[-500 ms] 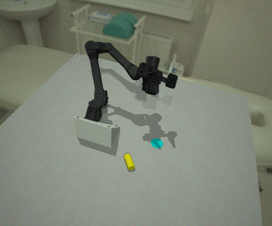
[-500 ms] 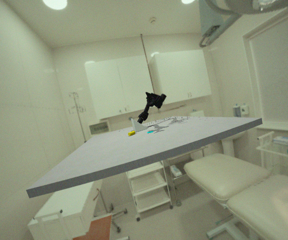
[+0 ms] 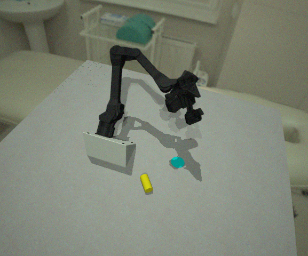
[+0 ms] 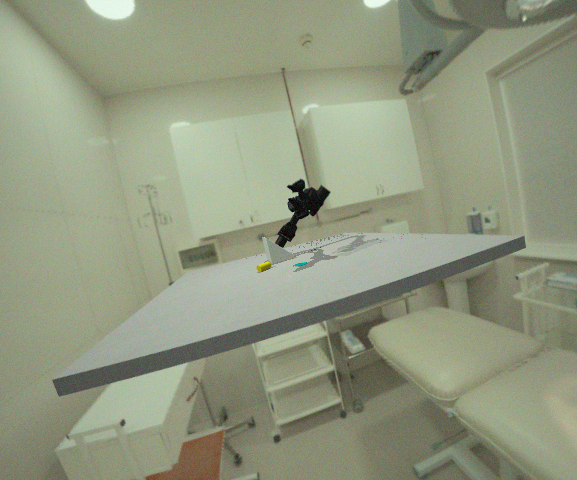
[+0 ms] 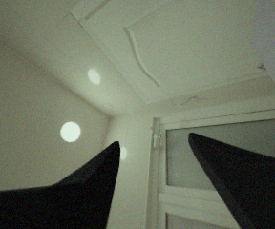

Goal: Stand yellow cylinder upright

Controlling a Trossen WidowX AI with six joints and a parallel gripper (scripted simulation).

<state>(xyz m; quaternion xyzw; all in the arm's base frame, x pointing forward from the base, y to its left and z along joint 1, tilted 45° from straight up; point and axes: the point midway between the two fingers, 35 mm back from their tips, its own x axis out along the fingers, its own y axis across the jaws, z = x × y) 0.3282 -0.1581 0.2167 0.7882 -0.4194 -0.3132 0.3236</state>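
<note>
Now: gripper tip 13 cm past the yellow cylinder, 16 cm to the left of it and 31 cm above it. Also, from my gripper tip: cyan circle: 3 cm behind, 1 cm to the right, 33 cm below.
</note>
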